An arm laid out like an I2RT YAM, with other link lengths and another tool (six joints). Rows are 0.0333 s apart.
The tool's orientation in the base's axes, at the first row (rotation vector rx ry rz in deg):
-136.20 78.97 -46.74
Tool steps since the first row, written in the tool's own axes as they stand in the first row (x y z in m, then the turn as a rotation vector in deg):
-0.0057 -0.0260 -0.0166 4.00 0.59 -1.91
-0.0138 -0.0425 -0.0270 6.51 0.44 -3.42
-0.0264 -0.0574 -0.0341 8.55 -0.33 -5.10
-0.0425 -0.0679 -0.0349 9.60 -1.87 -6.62
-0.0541 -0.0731 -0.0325 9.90 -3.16 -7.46
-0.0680 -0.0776 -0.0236 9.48 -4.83 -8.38
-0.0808 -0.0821 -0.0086 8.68 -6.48 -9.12
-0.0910 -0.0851 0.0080 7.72 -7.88 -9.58
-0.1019 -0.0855 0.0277 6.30 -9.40 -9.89
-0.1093 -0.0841 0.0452 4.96 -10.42 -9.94
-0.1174 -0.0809 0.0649 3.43 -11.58 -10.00
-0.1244 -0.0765 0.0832 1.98 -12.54 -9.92
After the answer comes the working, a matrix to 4 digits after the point.
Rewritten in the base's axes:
0.0063 0.0188 0.0243 0.00 -3.66 2.57
0.0086 0.0346 0.0381 0.18 -5.67 4.69
0.0100 0.0534 0.0470 0.52 -6.96 7.10
0.0107 0.0726 0.0474 1.11 -7.02 9.43
0.0113 0.0851 0.0442 1.63 -6.58 10.85
0.0144 0.0990 0.0347 2.10 -5.33 12.27
0.0215 0.1116 0.0206 2.52 -3.77 13.41
0.0295 0.1212 0.0054 2.86 -2.22 14.16
0.0373 0.1299 -0.0139 3.20 -0.21 14.68
0.0438 0.1348 -0.0311 3.37 1.46 14.78
0.0501 0.1393 -0.0512 3.56 3.37 14.89
0.0552 0.1423 -0.0704 3.72 5.10 14.82

The tool's axes in the first row as the columns of a matrix, in the base's axes (rounded; the answer above uses it unrounded):
0.3873 -0.7052 0.5939
-0.8599 -0.5086 -0.0432
0.3325 -0.4939 -0.8034

